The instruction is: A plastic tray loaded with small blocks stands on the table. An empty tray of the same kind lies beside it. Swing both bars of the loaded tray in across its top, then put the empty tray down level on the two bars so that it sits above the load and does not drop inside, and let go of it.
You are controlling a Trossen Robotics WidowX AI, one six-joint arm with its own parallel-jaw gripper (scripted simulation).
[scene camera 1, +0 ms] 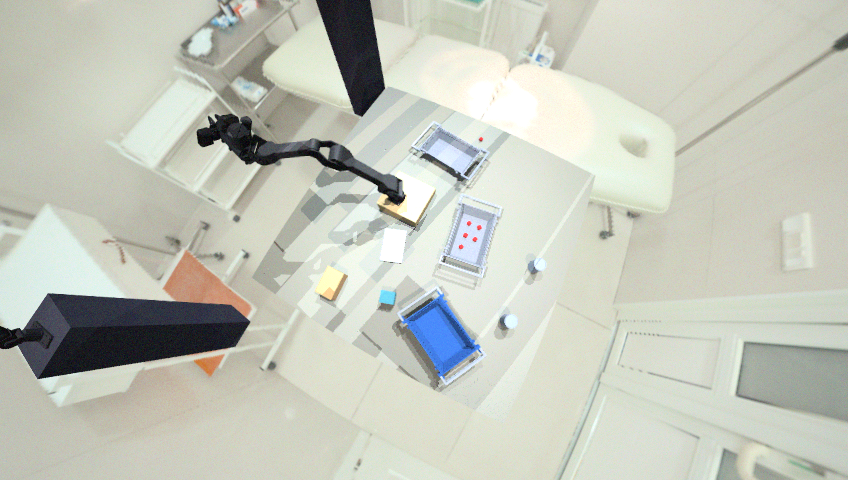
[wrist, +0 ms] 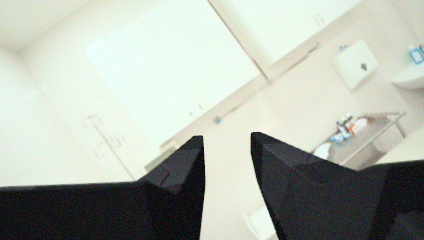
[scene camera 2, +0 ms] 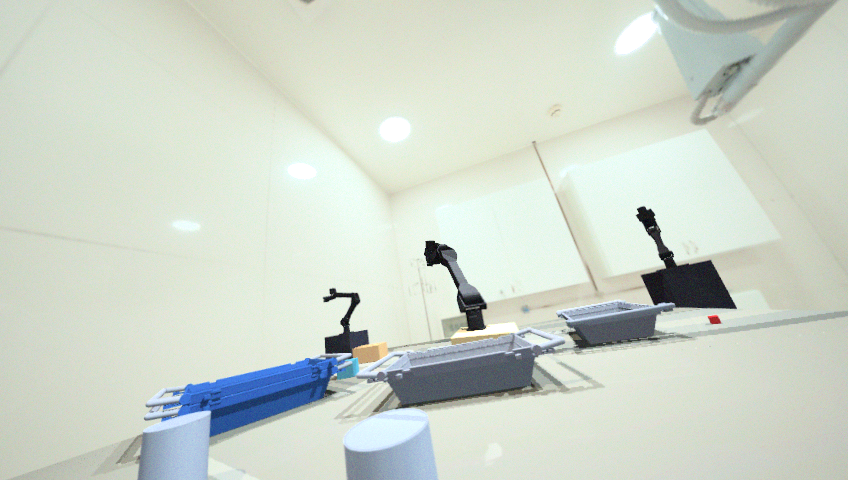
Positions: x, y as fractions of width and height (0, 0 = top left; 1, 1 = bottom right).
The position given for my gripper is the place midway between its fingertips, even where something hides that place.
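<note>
Grey tray (scene camera 1: 0.53, 0.31), (scene camera 2: 0.73, 0.67); out of frame in the wrist view. White card (scene camera 1: 0.46, 0.52); wrist view, out of frame too. My gripper (wrist: 0.54, 0.60), (scene camera 1: 0.25, 0.24).
</note>
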